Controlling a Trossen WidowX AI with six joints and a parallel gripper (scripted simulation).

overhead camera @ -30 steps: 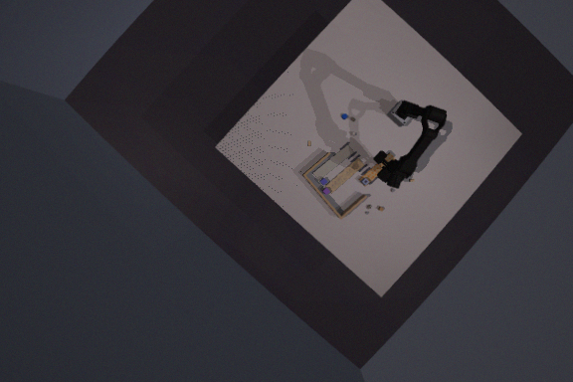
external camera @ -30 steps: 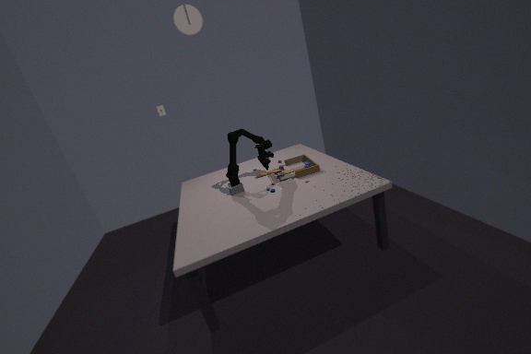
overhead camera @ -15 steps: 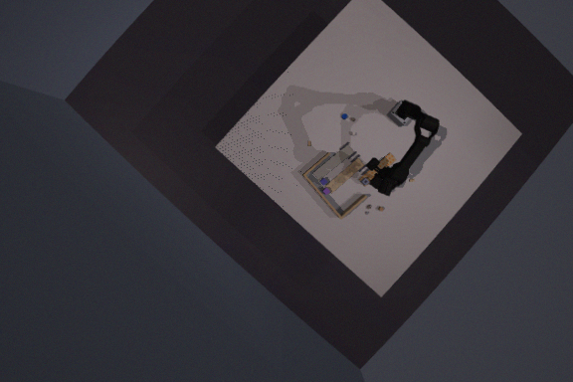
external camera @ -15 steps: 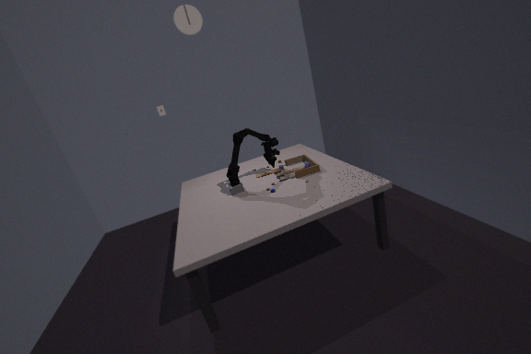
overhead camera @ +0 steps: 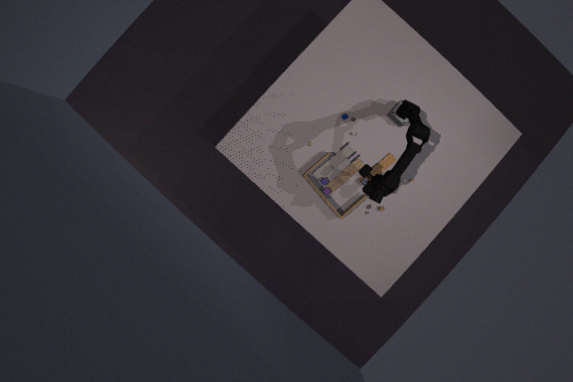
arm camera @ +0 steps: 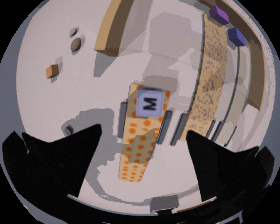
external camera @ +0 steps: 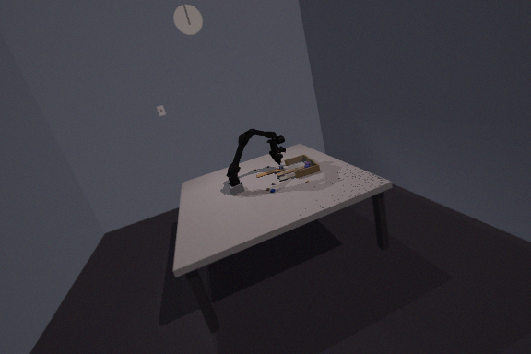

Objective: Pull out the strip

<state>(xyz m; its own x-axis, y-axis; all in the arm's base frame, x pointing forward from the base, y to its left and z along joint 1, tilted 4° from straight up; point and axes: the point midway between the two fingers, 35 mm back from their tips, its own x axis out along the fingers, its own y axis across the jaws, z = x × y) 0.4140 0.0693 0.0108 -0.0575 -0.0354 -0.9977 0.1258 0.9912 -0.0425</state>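
Now: gripper tip 20 mm short of the labelled cube, 10 mm to the left of it and 40 mm above it. The rest, counted from my gripper tip: blue object 210 mm behind, 310 mm to the right, 60 mm below; then strip 80 mm behind, 20 mm to the left, 60 mm below.
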